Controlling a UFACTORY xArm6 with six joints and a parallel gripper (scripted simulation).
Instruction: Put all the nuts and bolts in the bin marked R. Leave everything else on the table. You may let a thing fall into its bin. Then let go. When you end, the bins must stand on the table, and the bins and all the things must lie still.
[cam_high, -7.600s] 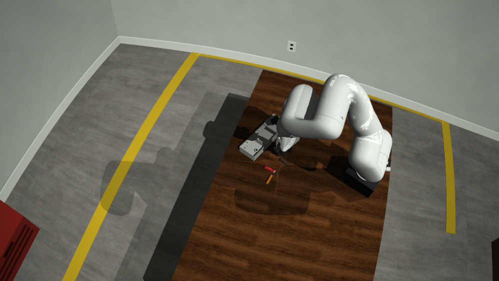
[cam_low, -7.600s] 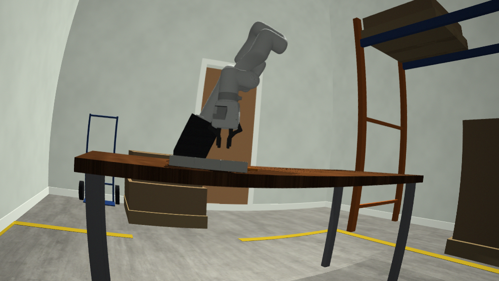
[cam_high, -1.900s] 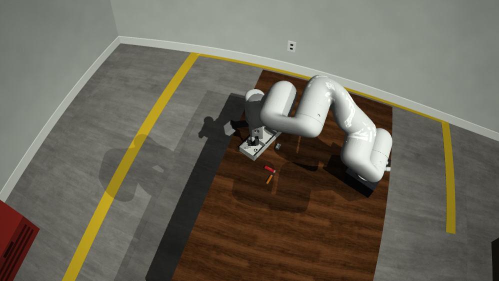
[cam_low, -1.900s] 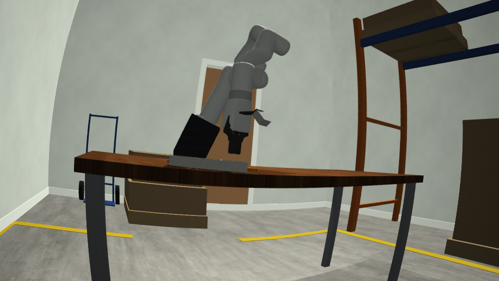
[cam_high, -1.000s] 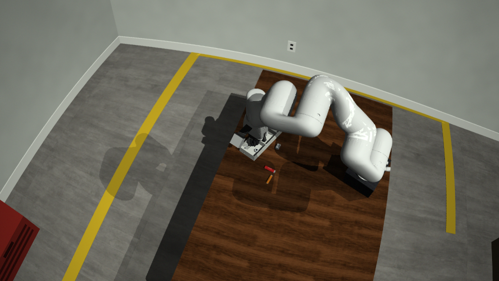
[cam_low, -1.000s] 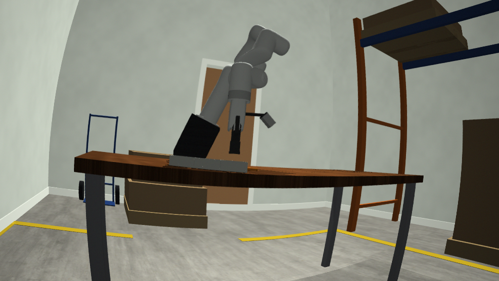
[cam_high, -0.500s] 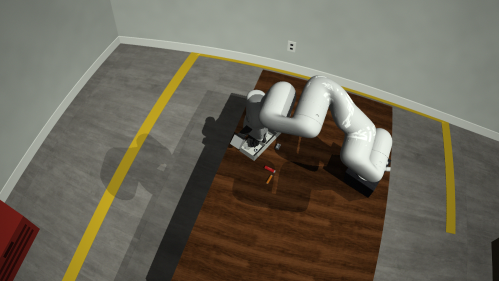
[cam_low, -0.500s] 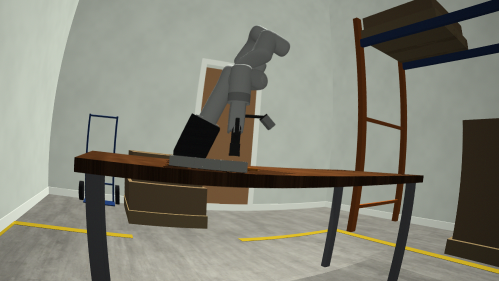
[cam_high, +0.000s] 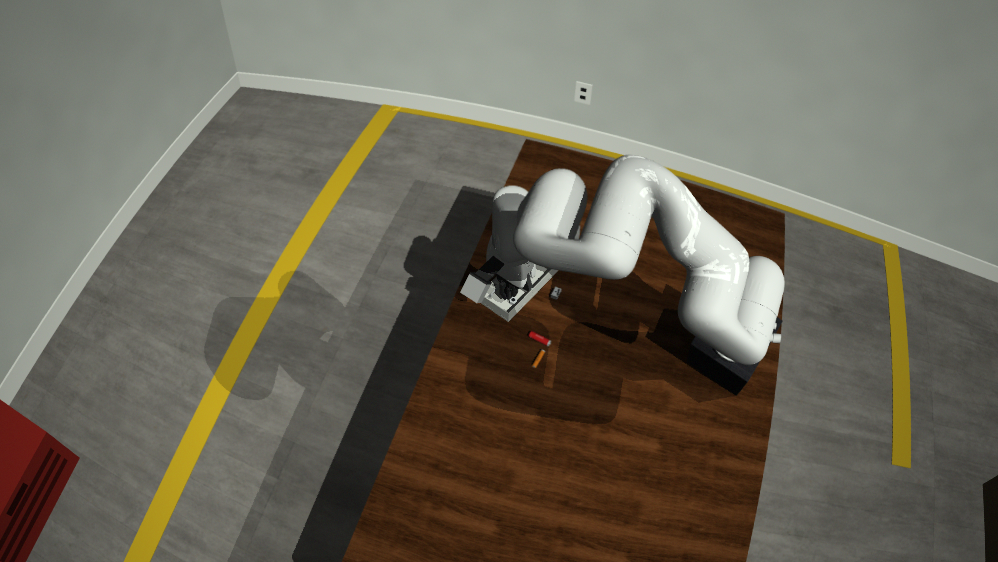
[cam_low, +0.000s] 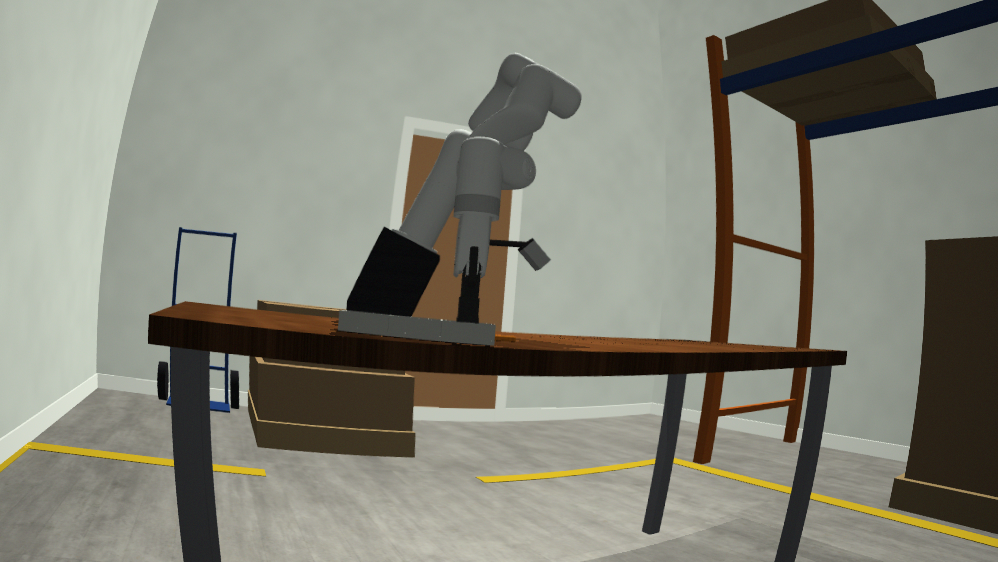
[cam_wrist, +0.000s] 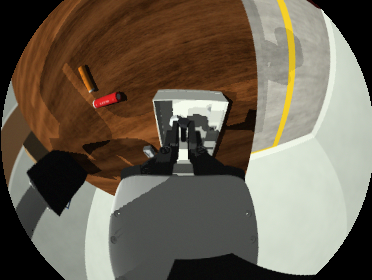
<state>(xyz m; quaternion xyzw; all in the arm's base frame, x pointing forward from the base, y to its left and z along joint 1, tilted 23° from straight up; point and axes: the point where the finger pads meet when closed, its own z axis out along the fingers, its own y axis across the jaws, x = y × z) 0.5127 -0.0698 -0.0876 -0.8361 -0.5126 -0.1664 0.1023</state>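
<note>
The dark bolt is 20 mm below my hand and 10 mm to the left of it. Round my hand: nut 40 mm below, 10 mm behind; then long grey bin 80 mm to the right, 40 mm below, 30 mm behind; then silver bolt 40 mm below, 40 mm ahead, 10 mm to the right.
</note>
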